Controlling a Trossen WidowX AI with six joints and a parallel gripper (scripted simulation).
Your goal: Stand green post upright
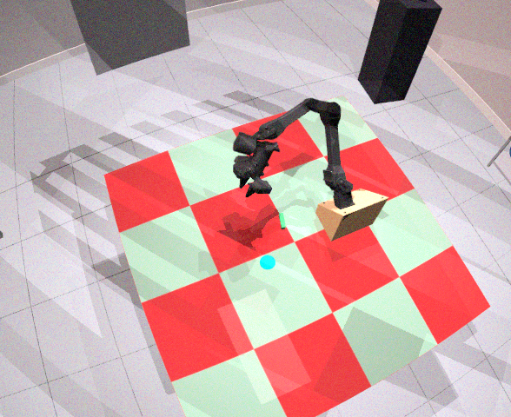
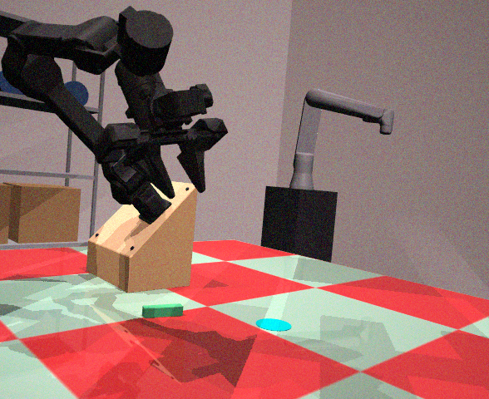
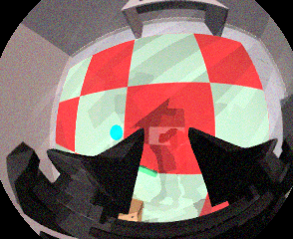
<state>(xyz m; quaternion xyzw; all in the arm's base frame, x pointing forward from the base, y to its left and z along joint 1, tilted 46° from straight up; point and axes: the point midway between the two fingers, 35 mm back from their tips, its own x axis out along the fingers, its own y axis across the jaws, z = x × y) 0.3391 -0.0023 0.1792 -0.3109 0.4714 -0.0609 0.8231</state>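
The green post is 21 cm below my gripper tip, 15 cm behind it and 5 cm to the left of it. From my gripper tip the other things lie so: cyan circle (21 cm below, 20 cm to the left, 4 cm behind).
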